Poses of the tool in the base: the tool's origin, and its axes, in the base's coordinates. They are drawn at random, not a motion.
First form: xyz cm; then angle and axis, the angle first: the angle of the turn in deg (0 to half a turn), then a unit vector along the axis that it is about.
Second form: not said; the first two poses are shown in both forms.
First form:
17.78, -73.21, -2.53, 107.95, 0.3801, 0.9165, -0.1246
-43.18, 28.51, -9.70, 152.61, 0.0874, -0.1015, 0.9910
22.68, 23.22, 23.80, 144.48, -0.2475, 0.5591, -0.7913
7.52, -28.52, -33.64, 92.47, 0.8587, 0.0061, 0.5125
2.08, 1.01, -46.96, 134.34, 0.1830, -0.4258, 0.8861
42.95, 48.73, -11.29, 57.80, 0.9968, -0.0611, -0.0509
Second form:
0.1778, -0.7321, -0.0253, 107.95, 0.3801, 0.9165, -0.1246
-0.4318, 0.2851, -0.0970, 152.61, 0.0874, -0.1015, 0.9910
0.2268, 0.2322, 0.2380, 144.48, -0.2475, 0.5591, -0.7913
0.0752, -0.2852, -0.3364, 92.47, 0.8587, 0.0061, 0.5125
0.0208, 0.0101, -0.4696, 134.34, 0.1830, -0.4258, 0.8861
0.4295, 0.4873, -0.1129, 57.80, 0.9968, -0.0611, -0.0509

